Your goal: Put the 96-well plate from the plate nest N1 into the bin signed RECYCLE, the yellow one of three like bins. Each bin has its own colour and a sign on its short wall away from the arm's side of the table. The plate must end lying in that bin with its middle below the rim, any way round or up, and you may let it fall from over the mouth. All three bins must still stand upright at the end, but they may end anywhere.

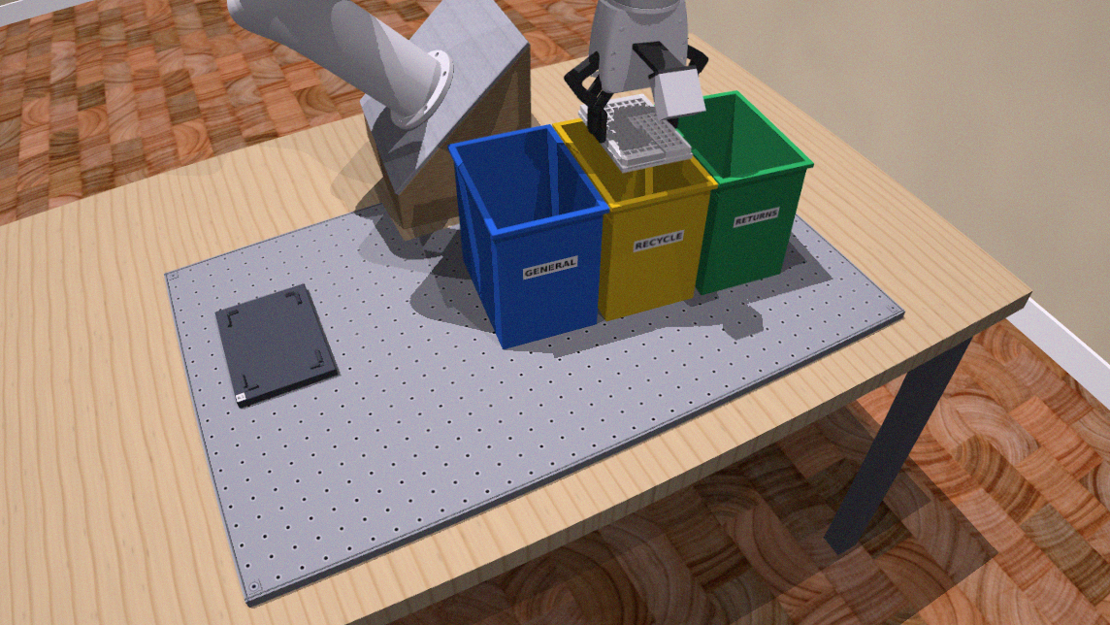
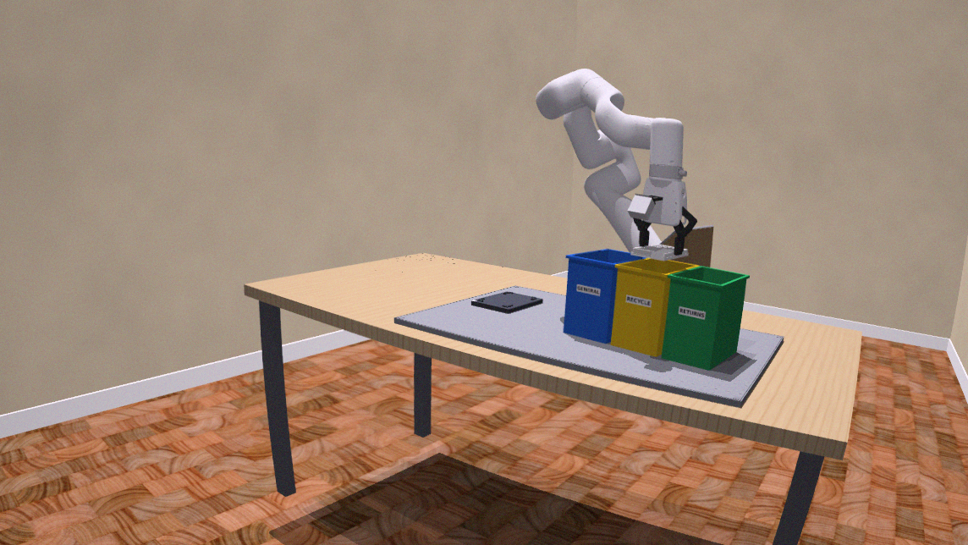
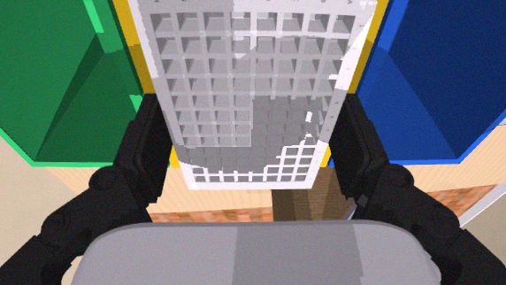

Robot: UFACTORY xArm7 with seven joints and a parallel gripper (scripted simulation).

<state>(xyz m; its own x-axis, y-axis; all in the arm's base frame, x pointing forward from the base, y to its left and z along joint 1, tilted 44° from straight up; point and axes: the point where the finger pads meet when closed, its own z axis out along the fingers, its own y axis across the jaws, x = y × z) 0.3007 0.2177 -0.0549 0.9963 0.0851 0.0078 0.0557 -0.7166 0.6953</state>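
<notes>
Now: the white 96-well plate 10 mm below my hand. Also, from my hand: blue general bin 130 mm to the right, 130 mm below, 10 mm ahead; yellow recycle bin 130 mm below; green returns bin 130 mm to the left, 130 mm below, 10 mm behind.
</notes>
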